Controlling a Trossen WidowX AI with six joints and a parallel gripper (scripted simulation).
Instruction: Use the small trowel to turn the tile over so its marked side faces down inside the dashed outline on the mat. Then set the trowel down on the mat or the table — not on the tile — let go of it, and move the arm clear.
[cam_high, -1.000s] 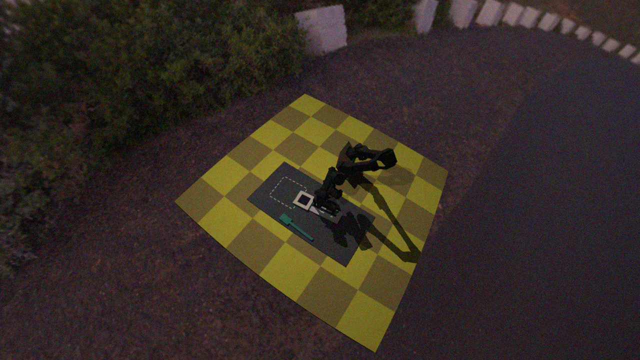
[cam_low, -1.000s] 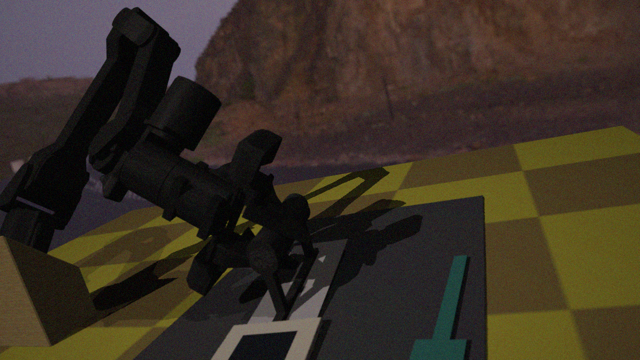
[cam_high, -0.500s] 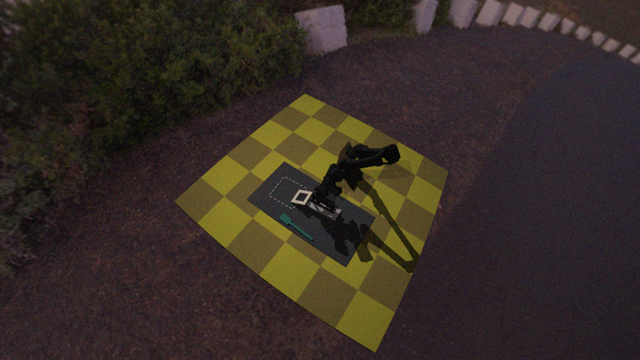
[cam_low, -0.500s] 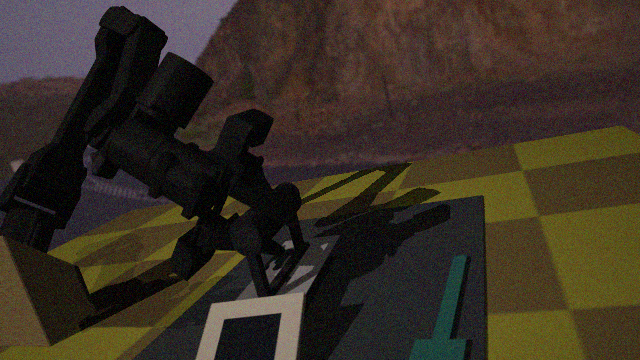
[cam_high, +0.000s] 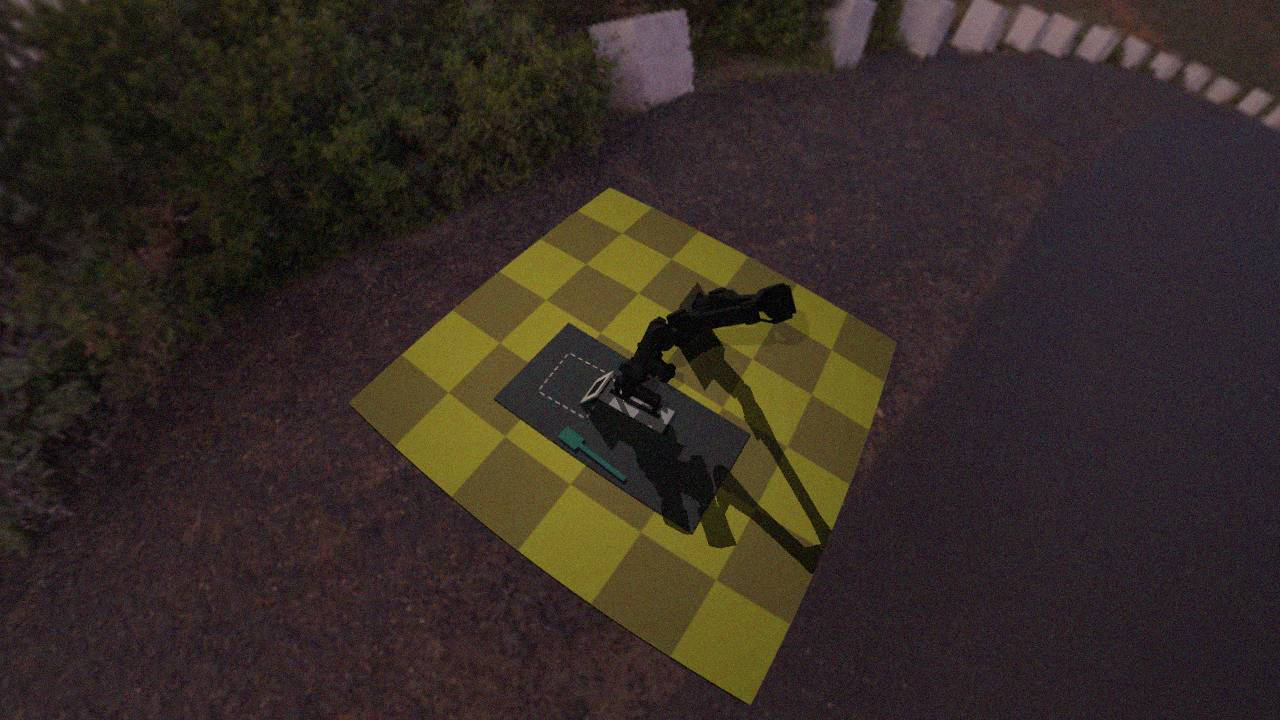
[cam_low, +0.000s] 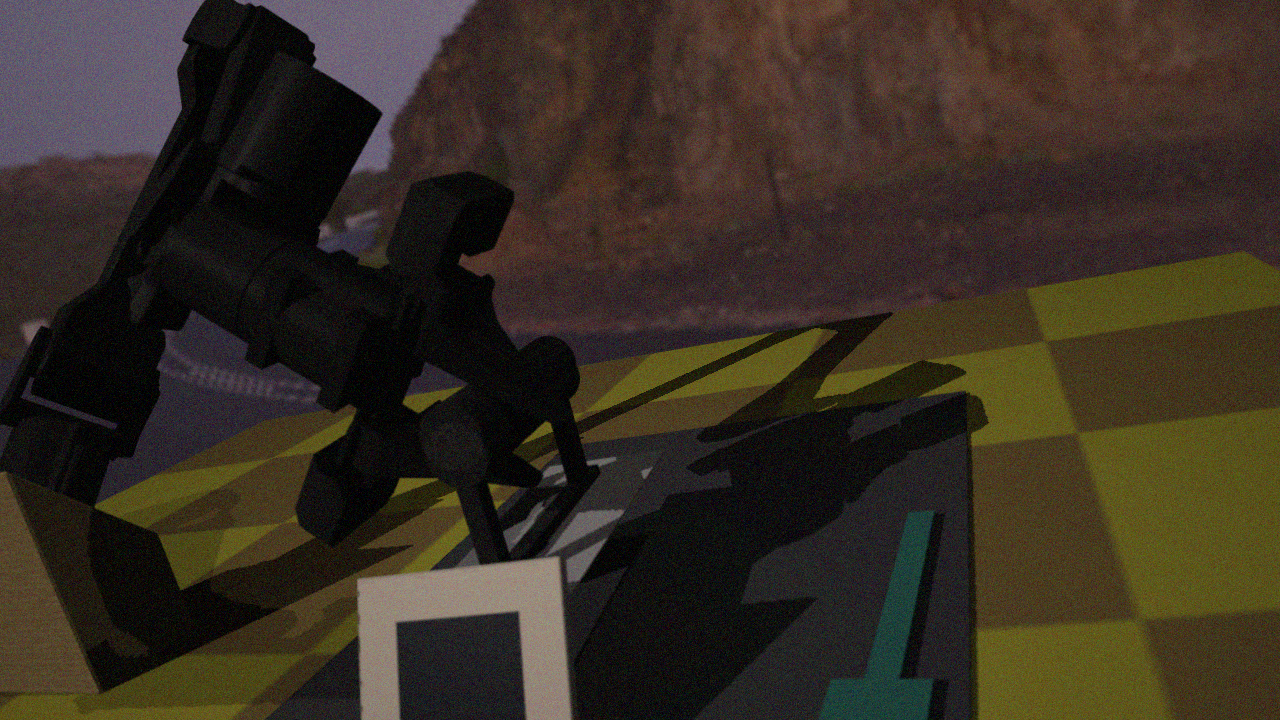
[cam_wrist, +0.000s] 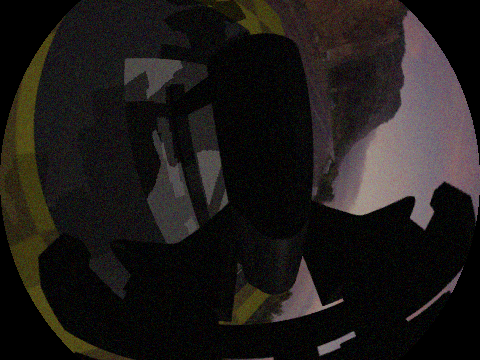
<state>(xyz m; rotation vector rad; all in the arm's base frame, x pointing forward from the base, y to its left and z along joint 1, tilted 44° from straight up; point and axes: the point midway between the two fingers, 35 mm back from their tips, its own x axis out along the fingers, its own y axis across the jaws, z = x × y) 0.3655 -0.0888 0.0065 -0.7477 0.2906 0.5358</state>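
The tile is 9 cm to the right of my gripper tip, 6 cm below it and 3 cm behind it. Also, from my gripper tip: teal trowel 13 cm ahead, 10 cm below, 4 cm to the right; then grey mat 12 cm below.
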